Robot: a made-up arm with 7 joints. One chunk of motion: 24 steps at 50 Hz.
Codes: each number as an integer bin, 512 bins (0 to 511) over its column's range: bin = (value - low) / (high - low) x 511, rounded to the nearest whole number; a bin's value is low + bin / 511 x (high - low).
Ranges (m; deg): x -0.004..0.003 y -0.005..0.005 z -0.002..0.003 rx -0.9..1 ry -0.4..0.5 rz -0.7..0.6
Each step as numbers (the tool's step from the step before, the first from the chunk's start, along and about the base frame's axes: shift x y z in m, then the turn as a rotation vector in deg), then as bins.
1 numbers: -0.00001 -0.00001 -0.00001 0.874 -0.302 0.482
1 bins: 291 255 203 477 56 465
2 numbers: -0.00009 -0.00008 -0.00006 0.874 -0.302 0.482
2 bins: 285 251 198 477 56 465
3 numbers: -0.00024 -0.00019 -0.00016 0.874 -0.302 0.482
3 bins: 274 246 188 477 56 465
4 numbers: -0.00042 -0.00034 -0.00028 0.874 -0.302 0.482
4 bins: 261 238 176 477 56 465
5 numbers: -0.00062 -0.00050 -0.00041 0.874 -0.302 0.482
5 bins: 247 230 162 477 56 465
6 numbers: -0.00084 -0.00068 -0.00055 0.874 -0.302 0.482
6 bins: 231 221 148 477 56 465
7 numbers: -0.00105 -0.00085 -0.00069 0.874 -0.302 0.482
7 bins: 215 212 134 477 56 465
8 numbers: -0.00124 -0.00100 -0.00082 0.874 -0.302 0.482
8 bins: 201 204 121 477 56 465
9 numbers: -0.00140 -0.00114 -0.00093 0.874 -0.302 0.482
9 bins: 190 197 109 477 56 465
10 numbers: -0.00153 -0.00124 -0.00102 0.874 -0.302 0.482
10 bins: 180 192 100 477 56 465
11 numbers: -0.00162 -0.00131 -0.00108 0.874 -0.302 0.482
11 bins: 174 189 94 477 56 465
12 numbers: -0.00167 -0.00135 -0.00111 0.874 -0.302 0.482
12 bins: 170 187 91 477 56 465
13 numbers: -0.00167 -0.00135 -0.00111 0.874 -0.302 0.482
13 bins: 170 187 91 477 56 465
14 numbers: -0.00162 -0.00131 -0.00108 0.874 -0.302 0.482
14 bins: 174 189 94 477 56 465
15 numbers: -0.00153 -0.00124 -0.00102 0.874 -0.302 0.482
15 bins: 180 192 100 477 56 465
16 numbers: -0.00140 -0.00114 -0.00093 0.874 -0.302 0.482
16 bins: 190 197 109 477 56 465
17 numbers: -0.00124 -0.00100 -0.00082 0.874 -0.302 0.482
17 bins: 201 204 121 477 56 465
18 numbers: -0.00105 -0.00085 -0.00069 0.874 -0.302 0.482
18 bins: 215 212 134 477 56 465
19 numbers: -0.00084 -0.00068 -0.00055 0.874 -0.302 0.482
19 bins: 231 221 148 477 56 465
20 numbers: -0.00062 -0.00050 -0.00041 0.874 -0.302 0.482
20 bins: 247 230 162 477 56 465
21 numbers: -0.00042 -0.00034 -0.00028 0.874 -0.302 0.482
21 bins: 261 238 176 477 56 465
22 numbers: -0.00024 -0.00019 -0.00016 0.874 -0.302 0.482
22 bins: 274 246 188 477 56 465
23 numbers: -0.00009 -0.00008 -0.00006 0.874 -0.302 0.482
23 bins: 285 251 198 477 56 465
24 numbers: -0.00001 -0.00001 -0.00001 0.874 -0.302 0.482
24 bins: 291 255 203 477 56 465
